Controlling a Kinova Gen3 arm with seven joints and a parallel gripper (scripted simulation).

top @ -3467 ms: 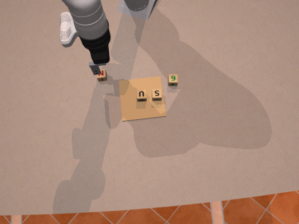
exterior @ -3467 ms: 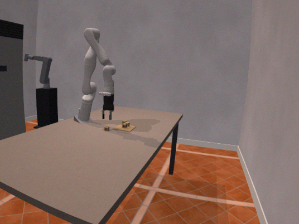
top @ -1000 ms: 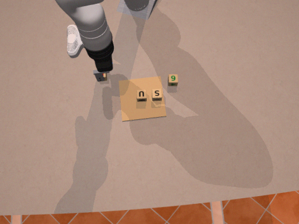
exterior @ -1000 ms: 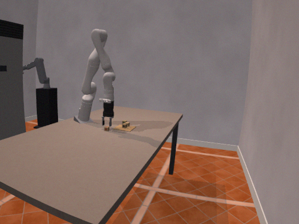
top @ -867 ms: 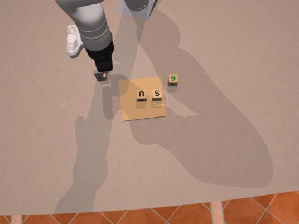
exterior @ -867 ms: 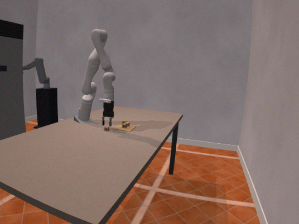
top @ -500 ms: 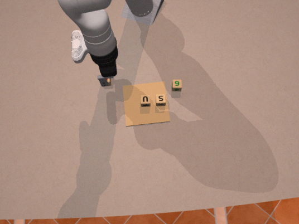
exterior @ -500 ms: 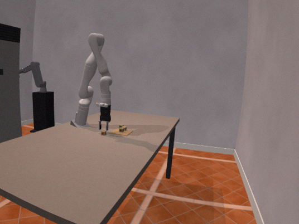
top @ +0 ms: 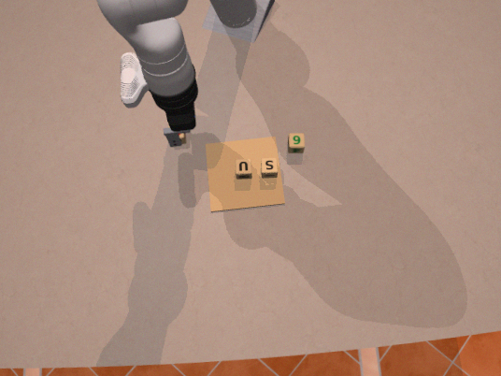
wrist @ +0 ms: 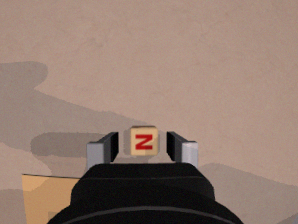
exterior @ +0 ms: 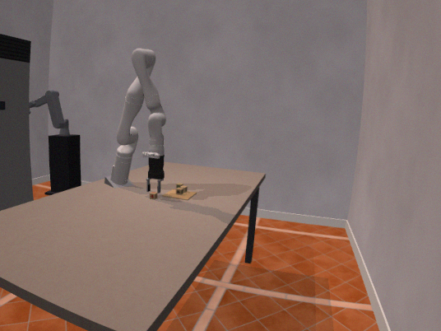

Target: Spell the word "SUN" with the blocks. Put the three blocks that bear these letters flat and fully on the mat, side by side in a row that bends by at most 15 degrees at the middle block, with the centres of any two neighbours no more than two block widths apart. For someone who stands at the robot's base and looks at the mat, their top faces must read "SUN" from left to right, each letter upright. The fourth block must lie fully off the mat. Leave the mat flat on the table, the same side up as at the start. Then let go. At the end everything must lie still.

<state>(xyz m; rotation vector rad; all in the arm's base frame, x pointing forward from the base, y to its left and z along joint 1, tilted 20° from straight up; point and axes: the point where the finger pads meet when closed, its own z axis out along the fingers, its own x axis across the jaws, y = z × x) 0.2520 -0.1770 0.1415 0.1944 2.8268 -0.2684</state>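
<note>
My hand is 4 cm above the N block. Also, from my hand: mat: 11 cm ahead, 11 cm to the left, 5 cm below; U block: 11 cm ahead, 11 cm to the left, 3 cm below; S block: 12 cm ahead, 15 cm to the left, 3 cm below.
</note>
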